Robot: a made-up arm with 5 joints. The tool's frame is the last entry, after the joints. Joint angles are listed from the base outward.
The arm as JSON. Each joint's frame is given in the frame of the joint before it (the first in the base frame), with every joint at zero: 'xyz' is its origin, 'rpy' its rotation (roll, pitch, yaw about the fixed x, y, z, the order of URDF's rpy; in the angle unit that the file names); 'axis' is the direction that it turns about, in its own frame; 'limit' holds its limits. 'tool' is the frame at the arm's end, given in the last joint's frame.
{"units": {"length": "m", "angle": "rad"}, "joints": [
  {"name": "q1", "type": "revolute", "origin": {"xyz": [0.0, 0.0, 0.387], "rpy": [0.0, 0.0, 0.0]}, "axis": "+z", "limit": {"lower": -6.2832, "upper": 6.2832}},
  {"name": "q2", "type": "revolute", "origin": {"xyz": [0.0, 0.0, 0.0], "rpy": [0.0, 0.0, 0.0]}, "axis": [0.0, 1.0, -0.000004], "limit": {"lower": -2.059, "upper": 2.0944}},
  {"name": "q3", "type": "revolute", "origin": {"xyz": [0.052, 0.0, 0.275], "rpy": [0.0, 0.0, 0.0]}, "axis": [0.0, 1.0, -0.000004], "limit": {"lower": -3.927, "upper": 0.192}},
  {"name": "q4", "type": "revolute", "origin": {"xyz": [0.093, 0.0, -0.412], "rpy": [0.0, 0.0, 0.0]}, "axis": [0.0, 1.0, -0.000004], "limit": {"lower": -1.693, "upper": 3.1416}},
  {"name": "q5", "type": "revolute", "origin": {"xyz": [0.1, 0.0, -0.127], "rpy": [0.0, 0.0, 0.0]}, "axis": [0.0, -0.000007, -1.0], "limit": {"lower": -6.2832, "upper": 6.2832}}
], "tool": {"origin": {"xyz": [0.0, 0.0, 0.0], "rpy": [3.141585, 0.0, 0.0]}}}
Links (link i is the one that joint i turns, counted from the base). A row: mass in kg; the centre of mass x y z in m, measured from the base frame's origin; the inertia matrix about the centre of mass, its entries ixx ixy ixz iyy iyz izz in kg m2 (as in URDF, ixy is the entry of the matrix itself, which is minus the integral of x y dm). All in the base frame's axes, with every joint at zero. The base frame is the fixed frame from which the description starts. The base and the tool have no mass.
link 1: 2.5; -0.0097 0.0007 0.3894; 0.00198 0 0 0.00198 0 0.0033
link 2: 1.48; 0.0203 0.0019 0.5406; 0.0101 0 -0.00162 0.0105 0 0.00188
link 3: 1.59; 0.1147 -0.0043 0.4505; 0.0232 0 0.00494 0.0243 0 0.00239
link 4: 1.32; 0.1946 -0.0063 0.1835; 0.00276 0 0.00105 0.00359 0 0.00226
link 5: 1.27; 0.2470 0.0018 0.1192; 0.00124 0 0 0.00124 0 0.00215
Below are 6 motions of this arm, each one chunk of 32 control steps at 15 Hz.
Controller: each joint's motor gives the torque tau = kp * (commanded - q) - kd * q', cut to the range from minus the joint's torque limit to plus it. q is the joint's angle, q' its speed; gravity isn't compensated. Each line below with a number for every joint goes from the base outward.
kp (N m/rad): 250 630 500 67 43
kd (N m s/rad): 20 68 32 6.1 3.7
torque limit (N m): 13 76 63 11 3.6
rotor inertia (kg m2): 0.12 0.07 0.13 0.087 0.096
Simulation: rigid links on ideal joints. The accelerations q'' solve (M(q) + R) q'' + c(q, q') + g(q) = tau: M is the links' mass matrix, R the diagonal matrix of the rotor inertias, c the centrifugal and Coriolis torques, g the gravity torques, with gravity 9.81 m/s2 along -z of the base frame. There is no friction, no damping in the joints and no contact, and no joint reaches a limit. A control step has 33 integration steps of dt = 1/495 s. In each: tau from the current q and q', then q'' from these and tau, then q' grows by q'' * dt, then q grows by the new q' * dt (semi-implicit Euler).
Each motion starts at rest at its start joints. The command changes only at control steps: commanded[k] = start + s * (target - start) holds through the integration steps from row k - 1 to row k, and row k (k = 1, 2, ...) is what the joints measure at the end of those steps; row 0 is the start. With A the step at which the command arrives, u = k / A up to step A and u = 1 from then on. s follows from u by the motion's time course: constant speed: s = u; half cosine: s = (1 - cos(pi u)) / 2; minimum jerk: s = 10 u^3 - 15 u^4 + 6 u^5; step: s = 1 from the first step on.
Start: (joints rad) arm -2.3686 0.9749 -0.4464 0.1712 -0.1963
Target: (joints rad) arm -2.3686 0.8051 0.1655 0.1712 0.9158
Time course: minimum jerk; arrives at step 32
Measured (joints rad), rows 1 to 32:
1: -2.3686 0.9810 -0.4516 0.1704 -0.1960
2: -2.3686 0.9841 -0.4534 0.1691 -0.1947
3: -2.3686 0.9853 -0.4519 0.1684 -0.1914
4: -2.3686 0.9852 -0.4477 0.1682 -0.1846
5: -2.3686 0.9840 -0.4408 0.1680 -0.1733
6: -2.3686 0.9818 -0.4309 0.1677 -0.1566
7: -2.3686 0.9786 -0.4178 0.1672 -0.1341
8: -2.3686 0.9743 -0.4013 0.1668 -0.1054
9: -2.3686 0.9691 -0.3815 0.1664 -0.0705
10: -2.3686 0.9628 -0.3585 0.1659 -0.0297
11: -2.3686 0.9557 -0.3325 0.1653 0.0167
12: -2.3686 0.9478 -0.3039 0.1647 0.0681
13: -2.3686 0.9391 -0.2730 0.1640 0.1239
14: -2.3686 0.9297 -0.2404 0.1633 0.1833
15: -2.3686 0.9199 -0.2064 0.1625 0.2455
16: -2.3686 0.9097 -0.1717 0.1617 0.3094
17: -2.3686 0.8994 -0.1366 0.1609 0.3740
18: -2.3686 0.8890 -0.1019 0.1601 0.4385
19: -2.3686 0.8788 -0.0680 0.1593 0.5017
20: -2.3686 0.8688 -0.0354 0.1584 0.5628
21: -2.3686 0.8593 -0.0047 0.1576 0.6207
22: -2.3686 0.8503 0.0238 0.1569 0.6747
23: -2.3686 0.8420 0.0496 0.1562 0.7240
24: -2.3686 0.8346 0.0724 0.1555 0.7680
25: -2.3686 0.8280 0.0920 0.1549 0.8062
26: -2.3686 0.8224 0.1083 0.1543 0.8384
27: -2.3686 0.8178 0.1212 0.1538 0.8643
28: -2.3686 0.8141 0.1309 0.1533 0.8842
29: -2.3686 0.8113 0.1376 0.1529 0.8985
30: -2.3686 0.8093 0.1416 0.1525 0.9077
31: -2.3686 0.8081 0.1436 0.1521 0.9127
32: -2.3686 0.8073 0.1442 0.1517 0.9148

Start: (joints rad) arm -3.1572 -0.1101 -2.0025 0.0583 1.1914
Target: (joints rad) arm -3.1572 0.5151 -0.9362 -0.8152 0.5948
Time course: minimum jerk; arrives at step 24
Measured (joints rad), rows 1 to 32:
1: -3.1573 -0.1057 -1.9927 0.0599 1.1913
2: -3.1572 -0.0967 -1.9798 0.0677 1.1901
3: -3.1572 -0.0878 -1.9666 0.0688 1.1862
4: -3.1572 -0.0784 -1.9497 0.0586 1.1783
5: -3.1572 -0.0660 -1.9247 0.0381 1.1652
6: -3.1573 -0.0483 -1.8891 0.0093 1.1465
7: -3.1573 -0.0240 -1.8418 -0.0264 1.1220
8: -3.1573 0.0072 -1.7836 -0.0682 1.0919
9: -3.1572 0.0447 -1.7158 -0.1157 1.0567
10: -3.1572 0.0874 -1.6405 -0.1683 1.0172
11: -3.1572 0.1340 -1.5599 -0.2253 0.9743
12: -3.1571 0.1832 -1.4763 -0.2854 0.9293
13: -3.1571 0.2333 -1.3921 -0.3474 0.8832
14: -3.1571 0.2829 -1.3098 -0.4096 0.8374
15: -3.1571 0.3306 -1.2316 -0.4706 0.7932
16: -3.1571 0.3751 -1.1595 -0.5286 0.7516
17: -3.1571 0.4155 -1.0953 -0.5822 0.7139
18: -3.1572 0.4507 -1.0404 -0.6300 0.6808
19: -3.1572 0.4803 -0.9955 -0.6707 0.6531
20: -3.1572 0.5040 -0.9610 -0.7037 0.6312
21: -3.1572 0.5217 -0.9369 -0.7287 0.6150
22: -3.1572 0.5339 -0.9221 -0.7460 0.6043
23: -3.1572 0.5411 -0.9150 -0.7566 0.5983
24: -3.1572 0.5447 -0.9130 -0.7625 0.5957
25: -3.1572 0.5461 -0.9132 -0.7659 0.5949
26: -3.1572 0.5467 -0.9137 -0.7679 0.5947
27: -3.1572 0.5469 -0.9139 -0.7688 0.5947
28: -3.1572 0.5470 -0.9140 -0.7692 0.5947
29: -3.1572 0.5471 -0.9139 -0.7693 0.5947
30: -3.1572 0.5472 -0.9139 -0.7694 0.5947
31: -3.1572 0.5472 -0.9139 -0.7694 0.5947
32: -3.1572 0.5472 -0.9139 -0.7694 0.5947

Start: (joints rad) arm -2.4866 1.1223 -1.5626 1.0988 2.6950
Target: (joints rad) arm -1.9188 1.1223 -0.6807 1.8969 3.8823
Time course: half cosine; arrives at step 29
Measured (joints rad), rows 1 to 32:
1: -2.4860 1.1339 -1.5554 1.0931 2.6963
2: -2.4836 1.1456 -1.5410 1.0995 2.7021
3: -2.4781 1.1520 -1.5274 1.1100 2.7140
4: -2.4691 1.1542 -1.5128 1.1213 2.7326
5: -2.4567 1.1545 -1.4945 1.1352 2.7576
6: -2.4411 1.1542 -1.4713 1.1534 2.7889
7: -2.4226 1.1538 -1.4434 1.1759 2.8260
8: -2.4016 1.1534 -1.4114 1.2021 2.8686
9: -2.3783 1.1529 -1.3760 1.2315 2.9161
10: -2.3529 1.1522 -1.3376 1.2635 2.9679
11: -2.3259 1.1515 -1.2967 1.2980 3.0235
12: -2.2975 1.1506 -1.2537 1.3343 3.0822
13: -2.2680 1.1497 -1.2092 1.3724 3.1433
14: -2.2379 1.1486 -1.1636 1.4116 3.2062
15: -2.2074 1.1475 -1.1175 1.4515 3.2700
16: -2.1769 1.1464 -1.0714 1.4919 3.3340
17: -2.1467 1.1452 -1.0259 1.5321 3.3975
18: -2.1172 1.1440 -0.9815 1.5717 3.4597
19: -2.0888 1.1429 -0.9386 1.6103 3.5199
20: -2.0617 1.1417 -0.8979 1.6475 3.5774
21: -2.0362 1.1406 -0.8598 1.6827 3.6315
22: -2.0126 1.1396 -0.8248 1.7155 3.6816
23: -1.9913 1.1386 -0.7931 1.7456 3.7271
24: -1.9724 1.1378 -0.7654 1.7724 3.7674
25: -1.9561 1.1370 -0.7417 1.7957 3.8021
26: -1.9427 1.1363 -0.7226 1.8151 3.8308
27: -1.9324 1.1357 -0.7080 1.8304 3.8531
28: -1.9252 1.1353 -0.6984 1.8412 3.8688
29: -1.9212 1.1349 -0.6936 1.8476 3.8777
30: -1.9197 1.1346 -0.6925 1.8501 3.8812
31: -1.9191 1.1343 -0.6925 1.8507 3.8821
32: -1.9189 1.1341 -0.6926 1.8507 3.8823

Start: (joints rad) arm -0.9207 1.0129 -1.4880 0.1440 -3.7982
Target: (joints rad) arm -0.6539 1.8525 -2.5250 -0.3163 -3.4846
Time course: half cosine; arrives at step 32
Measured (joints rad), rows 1 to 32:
1: -0.9205 1.0258 -1.4821 0.1510 -3.7979
2: -0.9196 1.0432 -1.4750 0.1679 -3.7965
3: -0.9177 1.0585 -1.4792 0.1764 -3.7937
4: -0.9144 1.0719 -1.4938 0.1737 -3.7896
5: -0.9098 1.0859 -1.5151 0.1643 -3.7842
6: -0.9038 1.1026 -1.5404 0.1523 -3.7774
7: -0.8967 1.1229 -1.5691 0.1395 -3.7692
8: -0.8886 1.1469 -1.6011 0.1259 -3.7598
9: -0.8795 1.1742 -1.6366 0.1111 -3.7493
10: -0.8695 1.2043 -1.6755 0.0950 -3.7377
11: -0.8587 1.2370 -1.7173 0.0774 -3.7252
12: -0.8473 1.2720 -1.7618 0.0586 -3.7118
13: -0.8352 1.3088 -1.8083 0.0388 -3.6978
14: -0.8227 1.3473 -1.8565 0.0182 -3.6833
15: -0.8098 1.3869 -1.9059 -0.0031 -3.6683
16: -0.7967 1.4273 -1.9561 -0.0247 -3.6531
17: -0.7835 1.4682 -2.0064 -0.0465 -3.6377
18: -0.7703 1.5091 -2.0565 -0.0683 -3.6224
19: -0.7573 1.5496 -2.1059 -0.0899 -3.6073
20: -0.7446 1.5894 -2.1541 -0.1111 -3.5925
21: -0.7322 1.6280 -2.2007 -0.1317 -3.5781
22: -0.7204 1.6651 -2.2451 -0.1515 -3.5644
23: -0.7093 1.7004 -2.2871 -0.1702 -3.5514
24: -0.6989 1.7334 -2.3260 -0.1878 -3.5393
25: -0.6894 1.7640 -2.3617 -0.2040 -3.5281
26: -0.6809 1.7917 -2.3937 -0.2187 -3.5180
27: -0.6733 1.8163 -2.4218 -0.2317 -3.5092
28: -0.6669 1.8377 -2.4456 -0.2428 -3.5016
29: -0.6616 1.8555 -2.4650 -0.2521 -3.4953
30: -0.6576 1.8697 -2.4797 -0.2593 -3.4904
31: -0.6548 1.8800 -2.4896 -0.2644 -3.4870
32: -0.6533 1.8865 -2.4946 -0.2673 -3.4851

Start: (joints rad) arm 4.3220 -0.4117 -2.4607 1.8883 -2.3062
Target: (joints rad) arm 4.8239 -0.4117 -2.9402 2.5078 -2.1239
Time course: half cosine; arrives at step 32
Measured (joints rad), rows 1 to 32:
1: 4.3227 -0.4122 -2.4578 1.9093 -2.3060
2: 4.3250 -0.4111 -2.4573 1.9283 -2.3053
3: 4.3295 -0.4104 -2.4608 1.9401 -2.3038
4: 4.3361 -0.4102 -2.4676 1.9501 -2.3014
5: 4.3451 -0.4105 -2.4770 1.9613 -2.2983
6: 4.3561 -0.4109 -2.4885 1.9747 -2.2943
7: 4.3693 -0.4112 -2.5020 1.9906 -2.2896
8: 4.3844 -0.4116 -2.5173 2.0089 -2.2841
9: 4.4013 -0.4121 -2.5344 2.0294 -2.2780
10: 4.4199 -0.4125 -2.5531 2.0521 -2.2712
11: 4.4400 -0.4130 -2.5731 2.0765 -2.2640
12: 4.4613 -0.4136 -2.5945 2.1026 -2.2562
13: 4.4837 -0.4141 -2.6168 2.1301 -2.2481
14: 4.5070 -0.4147 -2.6399 2.1587 -2.2397
15: 4.5309 -0.4153 -2.6636 2.1881 -2.2310
16: 4.5552 -0.4160 -2.6877 2.2180 -2.2221
17: 4.5797 -0.4166 -2.7119 2.2482 -2.2132
18: 4.6041 -0.4172 -2.7359 2.2784 -2.2044
19: 4.6282 -0.4179 -2.7597 2.3082 -2.1956
20: 4.6518 -0.4185 -2.7828 2.3375 -2.1870
21: 4.6747 -0.4190 -2.8051 2.3659 -2.1787
22: 4.6965 -0.4196 -2.8265 2.3930 -2.1707
23: 4.7172 -0.4201 -2.8466 2.4188 -2.1631
24: 4.7365 -0.4206 -2.8653 2.4429 -2.1561
25: 4.7542 -0.4210 -2.8823 2.4650 -2.1496
26: 4.7702 -0.4214 -2.8977 2.4851 -2.1438
27: 4.7843 -0.4218 -2.9111 2.5028 -2.1386
28: 4.7963 -0.4221 -2.9225 2.5180 -2.1342
29: 4.8062 -0.4223 -2.9318 2.5306 -2.1306
30: 4.8138 -0.4225 -2.9388 2.5404 -2.1278
31: 4.8191 -0.4227 -2.9436 2.5474 -2.1258
32: 4.8220 -0.4227 -2.9460 2.5514 -2.1247

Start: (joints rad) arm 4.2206 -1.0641 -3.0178 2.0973 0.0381
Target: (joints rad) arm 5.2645 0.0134 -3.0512 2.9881 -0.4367
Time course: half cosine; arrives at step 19
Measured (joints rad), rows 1 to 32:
1: 4.2228 -1.0723 -3.0284 2.1119 0.0365
2: 4.2326 -1.0757 -3.0419 2.1276 0.0307
3: 4.2550 -1.0622 -3.0484 2.1489 0.0195
4: 4.2926 -1.0309 -3.0498 2.1809 0.0026
5: 4.3451 -0.9842 -3.0495 2.2240 -0.0197
6: 4.4101 -0.9250 -3.0490 2.2769 -0.0470
7: 4.4846 -0.8554 -3.0489 2.3382 -0.0783
8: 4.5654 -0.7772 -3.0488 2.4062 -0.1131
9: 4.6497 -0.6926 -3.0486 2.4788 -0.1502
10: 4.7351 -0.6038 -3.0484 2.5537 -0.1886
11: 4.8195 -0.5133 -3.0482 2.6284 -0.2274
12: 4.9008 -0.4235 -3.0480 2.7008 -0.2654
13: 4.9773 -0.3370 -3.0478 2.7687 -0.3017
14: 5.0477 -0.2562 -3.0477 2.8305 -0.3351
15: 5.1103 -0.1832 -3.0477 2.8845 -0.3649
16: 5.1635 -0.1202 -3.0477 2.9297 -0.3901
17: 5.2058 -0.0688 -3.0477 2.9651 -0.4101
18: 5.2358 -0.0303 -3.0477 2.9900 -0.4244
19: 5.2527 -0.0058 -3.0476 3.0040 -0.4325
20: 5.2598 0.0069 -3.0481 3.0102 -0.4357
21: 5.2626 0.0129 -3.0491 3.0134 -0.4366
22: 5.2638 0.0155 -3.0500 3.0152 -0.4367
23: 5.2642 0.0167 -3.0505 3.0162 -0.4367
24: 5.2644 0.0173 -3.0508 3.0167 -0.4367
25: 5.2645 0.0175 -3.0509 3.0169 -0.4367
26: 5.2645 0.0177 -3.0509 3.0170 -0.4367
27: 5.2645 0.0177 -3.0510 3.0170 -0.4367
28: 5.2645 0.0178 -3.0510 3.0171 -0.4367
29: 5.2645 0.0178 -3.0510 3.0171 -0.4367
30: 5.2645 0.0178 -3.0510 3.0171 -0.4367
31: 5.2645 0.0178 -3.0510 3.0171 -0.4367
32: 5.2645 0.0178 -3.0510 3.0171 -0.4367

